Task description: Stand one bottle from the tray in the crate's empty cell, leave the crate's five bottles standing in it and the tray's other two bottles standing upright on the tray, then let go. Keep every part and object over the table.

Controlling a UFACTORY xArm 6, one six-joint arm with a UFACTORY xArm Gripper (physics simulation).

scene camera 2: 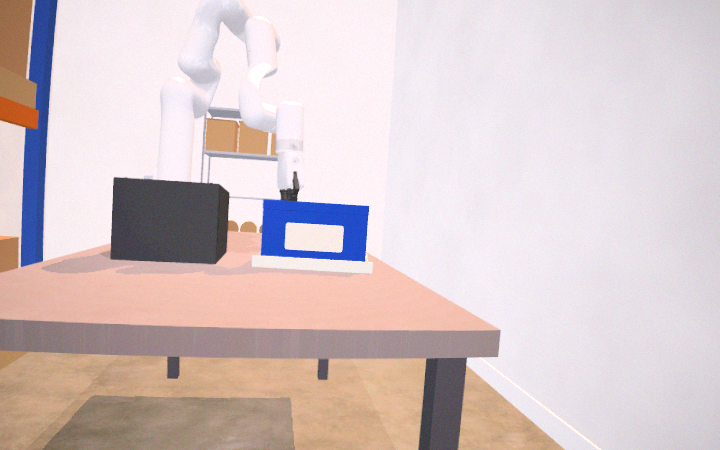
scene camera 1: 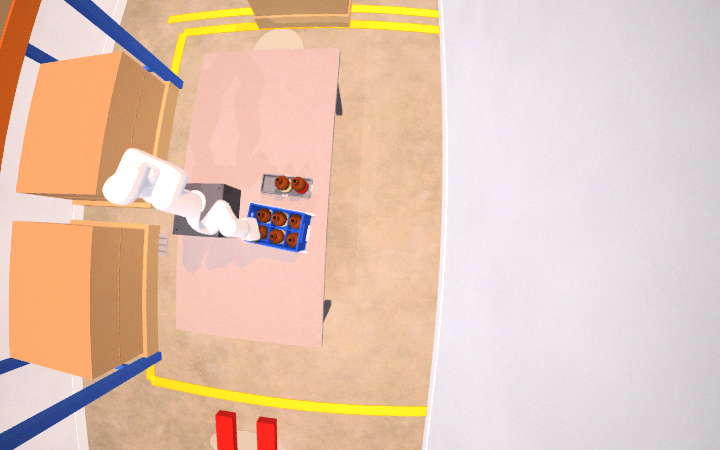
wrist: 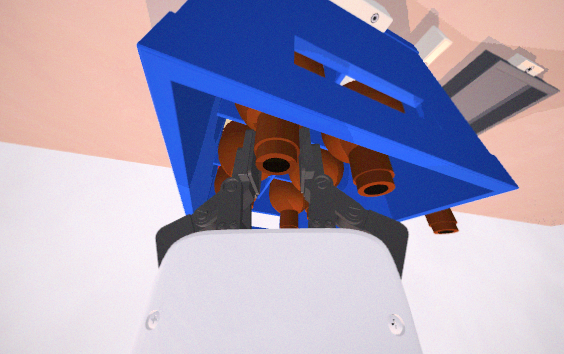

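Seen in the pictures: gripper, fingertip midpoint: (scene camera 1: 259, 230) (wrist: 279, 141); arm's base, link origin: (scene camera 2: 173, 185).
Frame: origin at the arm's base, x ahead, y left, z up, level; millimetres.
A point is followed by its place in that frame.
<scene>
My gripper (scene camera 2: 289, 195) (wrist: 279, 141) {x 345, y -72, z -63 mm} is shut on the neck of a brown bottle (scene camera 1: 262, 232) {x 356, y -77, z -74 mm} (wrist: 276, 131) {x 320, y -82, z -46 mm}, which is upright inside the blue crate (scene camera 1: 306, 233) {x 559, y -43, z -147 mm} (scene camera 2: 273, 238) {x 316, y -132, z -122 mm} (wrist: 225, 55) {x 284, y -112, z -34 mm}, in the corner cell nearest the robot base. Its bottom is hidden, so I cannot tell whether it touches the crate floor. Five other bottles (scene camera 1: 263, 215) {x 352, y 5, z -54 mm} (scene camera 1: 278, 218) {x 431, y 5, z -54 mm} (scene camera 1: 295, 220) {x 520, y 10, z -37 mm} (scene camera 1: 276, 236) {x 438, y -82, z -52 mm} (scene camera 1: 292, 239) {x 523, y -80, z -35 mm} stand in the other cells. The grey tray (scene camera 1: 269, 183) {x 293, y 183, z -193 mm} (wrist: 487, 97) {x 289, y 194, z -192 mm} holds two upright bottles (scene camera 1: 281, 183) {x 407, y 175, z -61 mm} (scene camera 1: 298, 184) {x 492, y 184, z -62 mm}, beside the crate.
The dark base block (scene camera 1: 232, 197) {x 143, y 67, z -103 mm} (scene camera 2: 164, 220) {x 39, y -157, z -91 mm} stands on the pink table (scene camera 1: 249, 297) {x 295, y -449, z -197 mm} (scene camera 2: 228, 302) {x 302, y -547, z -198 mm}, close to the crate. The crate walls rise around the fingers, and a neighbouring bottle neck (wrist: 371, 172) {x 328, y -4, z -43 mm} is close to the right finger in the wrist view.
</scene>
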